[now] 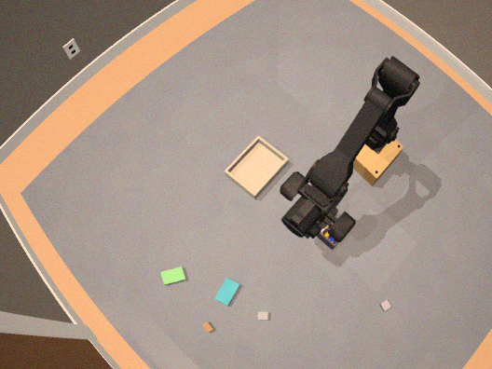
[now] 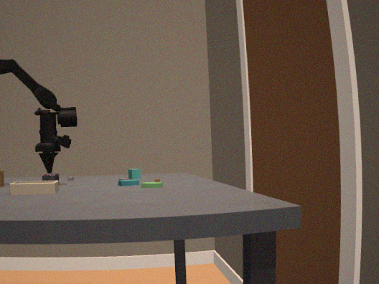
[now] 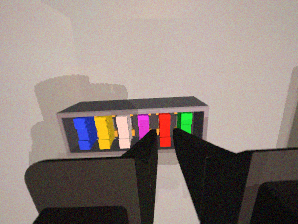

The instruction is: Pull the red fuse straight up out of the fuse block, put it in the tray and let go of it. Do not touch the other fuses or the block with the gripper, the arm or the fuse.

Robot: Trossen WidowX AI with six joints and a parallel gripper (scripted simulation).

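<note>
My gripper tip is now 20 mm above the red fuse. From my gripper tip the other things lie so: small orange cube 370 mm ahead, 40 mm below; then cream tray 10 mm behind, 200 mm to the right, 40 mm below; then green block 340 mm ahead, 160 mm to the right, 40 mm below.
</note>
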